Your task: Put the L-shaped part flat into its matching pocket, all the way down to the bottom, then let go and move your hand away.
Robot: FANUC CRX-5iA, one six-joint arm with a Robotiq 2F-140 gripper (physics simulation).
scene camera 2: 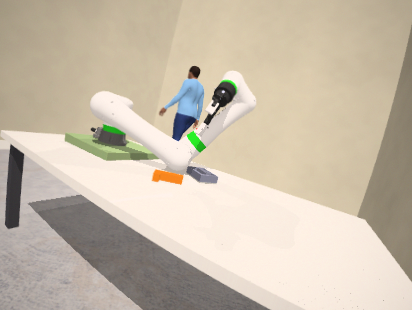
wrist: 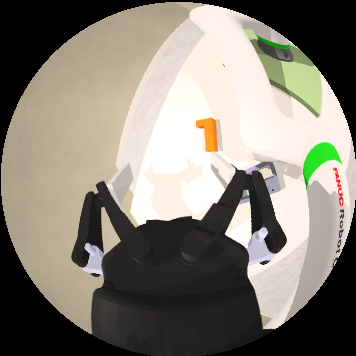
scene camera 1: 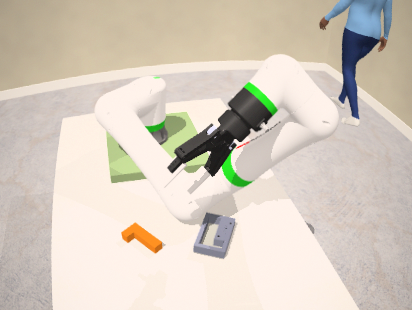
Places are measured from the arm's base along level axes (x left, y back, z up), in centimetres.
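Pixels of known places: gripper, fingertip midpoint: [scene camera 2: 203, 124] [wrist: 169, 164] [scene camera 1: 174, 186]; arm's base, origin of the base link: [scene camera 2: 112, 142].
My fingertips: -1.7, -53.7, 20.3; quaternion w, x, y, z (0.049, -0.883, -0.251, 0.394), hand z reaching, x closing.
For each thing: its top centre in the pictures, then the offset to it from my fingertips, as dx, dy, dz. Level surfaces: height alone.
- orange L-shaped part, middle of its top: [scene camera 1: 141, 237] [wrist: 204, 134] [scene camera 2: 169, 174] -9.3, +4.1, -21.3
- grey block with the L-shaped pocket, middle of its top: [scene camera 1: 215, 231] [wrist: 254, 182] [scene camera 2: 202, 170] +12.0, +1.4, -20.6
- white table, its level: dz -24.3
The orange L-shaped part [scene camera 1: 144, 238] [scene camera 2: 168, 177] [wrist: 211, 136] lies flat on the table, apart from the pocket block. The grey block with the L-shaped pocket [scene camera 1: 226, 231] [scene camera 2: 204, 175] [wrist: 273, 184] stands on the table beside it, to its right in scene camera 1; its pocket holds no part. In the wrist view, a finger linkage hides some of the block. My gripper [scene camera 1: 178, 183] [wrist: 169, 164] is open and empty, with its fingers wide apart. It hangs tilted, high above the table and away from both the part and the block.
The white table [scene camera 1: 95, 280] [scene camera 2: 280, 240] carries the green base plate [scene camera 1: 120, 171] [scene camera 2: 85, 145] under the arm's base. The arm's elbow [scene camera 1: 185, 207] [scene camera 2: 176, 159] hangs low, close behind the part and the block. A person in a blue top [scene camera 1: 364, 20] [scene camera 2: 190, 97] is behind the table.
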